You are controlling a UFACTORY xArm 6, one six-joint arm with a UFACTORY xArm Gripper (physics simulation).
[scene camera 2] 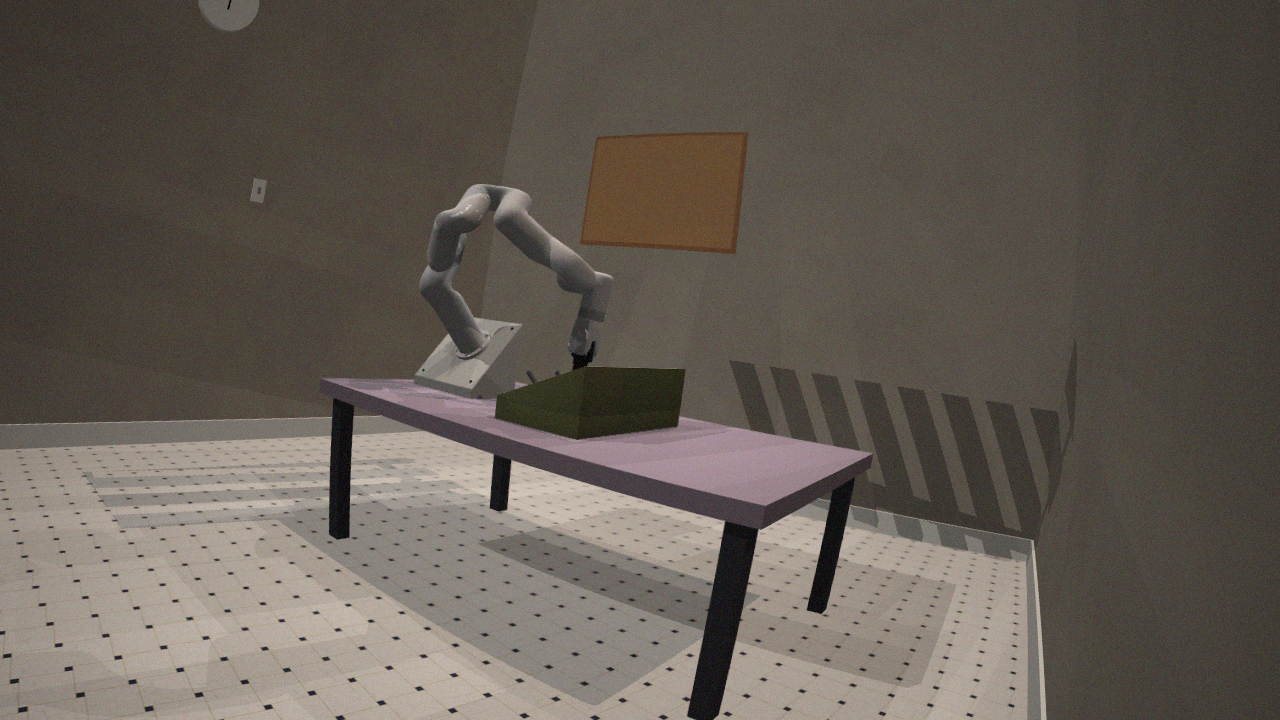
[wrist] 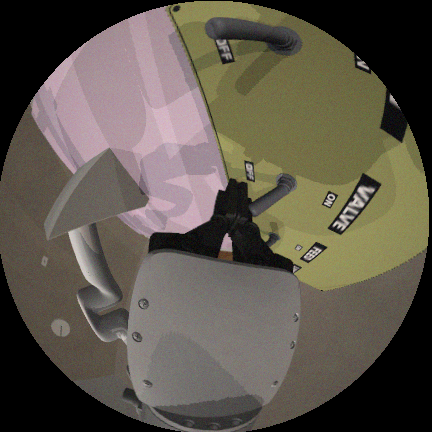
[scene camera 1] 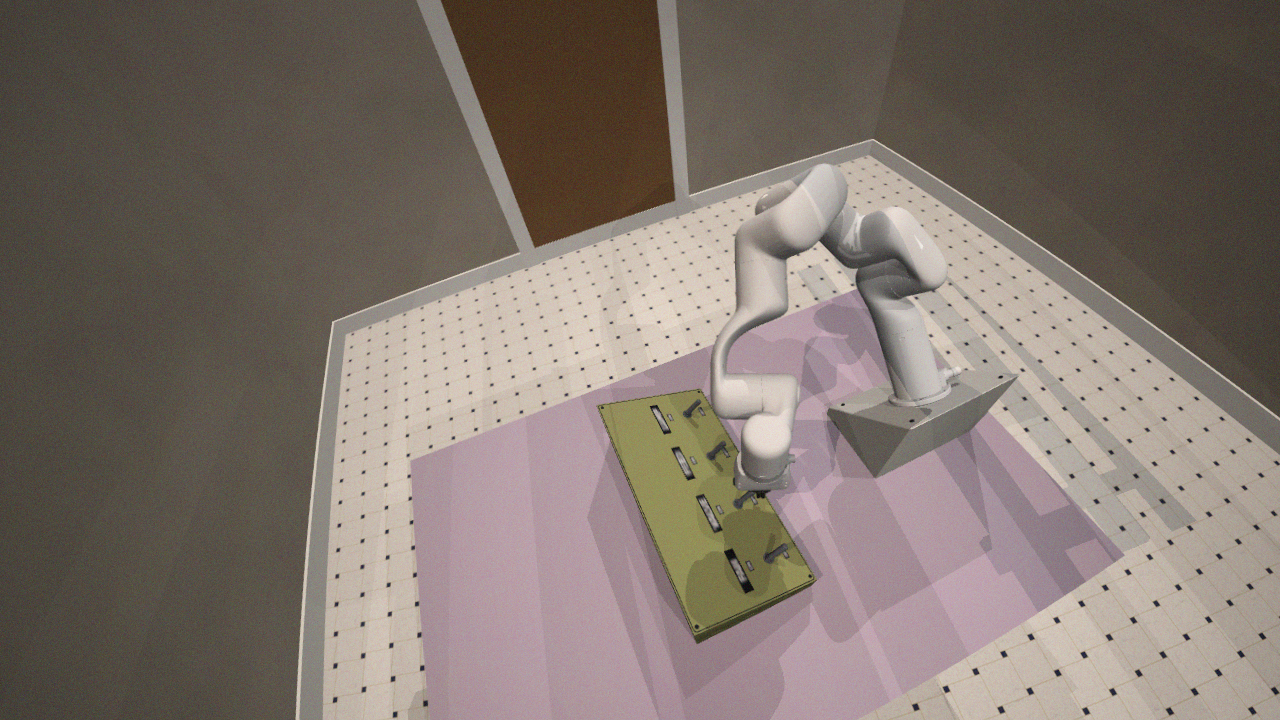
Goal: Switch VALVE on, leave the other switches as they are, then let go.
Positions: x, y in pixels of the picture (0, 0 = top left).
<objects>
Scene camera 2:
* my gripper: 576, 379
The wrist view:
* my gripper: 233, 190
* olive switch panel: 292, 114
</objects>
